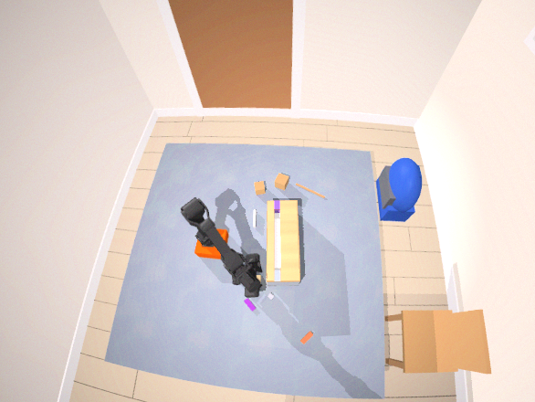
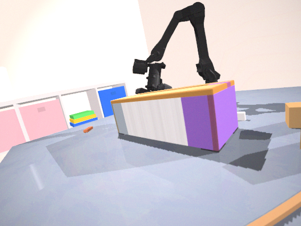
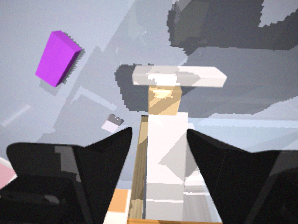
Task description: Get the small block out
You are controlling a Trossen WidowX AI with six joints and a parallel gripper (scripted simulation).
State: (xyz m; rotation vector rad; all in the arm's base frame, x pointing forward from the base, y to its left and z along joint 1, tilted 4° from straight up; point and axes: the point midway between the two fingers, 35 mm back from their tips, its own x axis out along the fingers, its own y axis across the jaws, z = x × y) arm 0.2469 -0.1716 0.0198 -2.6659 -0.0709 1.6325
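The tan block lies 20 mm behind my gripper tip and 40 mm below it. The rest, counted from my gripper tip: long box 60 mm ahead, 170 mm to the left, 10 mm above; grey metal block 40 mm ahead, 70 mm to the right, 40 mm below; thin stick 240 mm ahead, 490 mm to the left, 50 mm below.
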